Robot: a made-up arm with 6 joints.
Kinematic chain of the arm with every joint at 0, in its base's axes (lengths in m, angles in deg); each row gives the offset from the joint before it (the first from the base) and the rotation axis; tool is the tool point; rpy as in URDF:
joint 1: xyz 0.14 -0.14 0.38 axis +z
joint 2: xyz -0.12 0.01 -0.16 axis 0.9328 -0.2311 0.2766
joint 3: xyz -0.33 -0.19 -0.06 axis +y
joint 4: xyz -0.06 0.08 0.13 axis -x
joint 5: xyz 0 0.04 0.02 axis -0.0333 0.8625 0.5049
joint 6: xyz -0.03 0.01 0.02 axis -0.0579 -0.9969 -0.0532
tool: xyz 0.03 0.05 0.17 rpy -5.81 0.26 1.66
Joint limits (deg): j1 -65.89..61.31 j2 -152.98..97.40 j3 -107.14..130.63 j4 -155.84..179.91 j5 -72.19..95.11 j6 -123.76..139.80
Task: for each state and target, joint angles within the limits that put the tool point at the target. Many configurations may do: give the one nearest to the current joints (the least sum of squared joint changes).
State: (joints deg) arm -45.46 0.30 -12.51 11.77 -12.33 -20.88
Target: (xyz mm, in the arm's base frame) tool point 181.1 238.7 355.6
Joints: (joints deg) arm -65.89 -34.24 14.37 26.28 0.46 -29.39
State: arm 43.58 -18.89 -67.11 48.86 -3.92 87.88
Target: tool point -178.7 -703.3 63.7
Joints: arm 57.00 -37.20 -57.80 54.37 -10.10 97.66
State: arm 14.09 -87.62 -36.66 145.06 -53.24 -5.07
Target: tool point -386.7 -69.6 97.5
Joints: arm -10.07 -44.35 -53.80 116.50 -46.53 -5.12
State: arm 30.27 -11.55 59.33 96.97 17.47 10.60
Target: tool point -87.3 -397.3 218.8
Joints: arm 61.31 18.64 48.72 55.39 19.06 -25.39
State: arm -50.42 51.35 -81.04 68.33 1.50 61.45
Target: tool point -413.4 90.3 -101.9
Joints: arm -8.53 31.75 -92.19 35.76 9.26 81.27
